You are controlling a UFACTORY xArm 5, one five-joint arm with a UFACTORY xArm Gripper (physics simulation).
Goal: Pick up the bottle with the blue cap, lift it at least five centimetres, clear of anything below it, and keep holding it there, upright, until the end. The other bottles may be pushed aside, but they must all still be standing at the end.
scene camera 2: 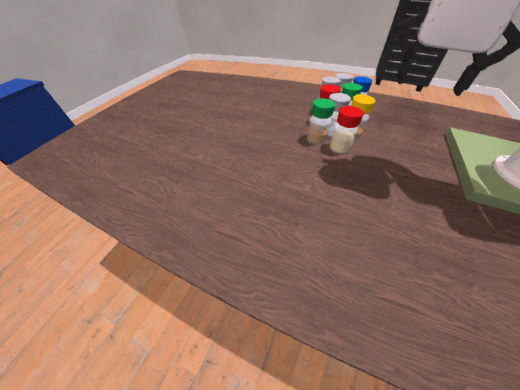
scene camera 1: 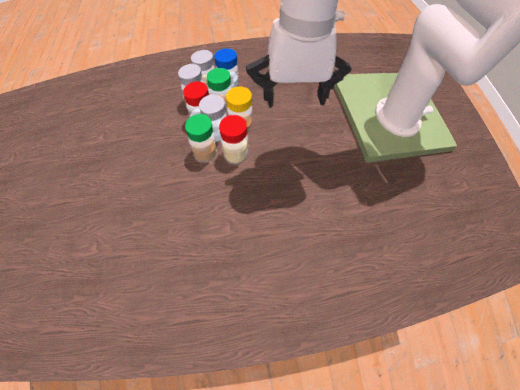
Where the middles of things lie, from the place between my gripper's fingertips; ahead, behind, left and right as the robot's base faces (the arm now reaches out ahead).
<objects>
Now: the yellow-capped bottle (scene camera 1: 239, 99) 8 cm ahead of my hand, 12 cm to the right of it and 13 cm below it.
</objects>
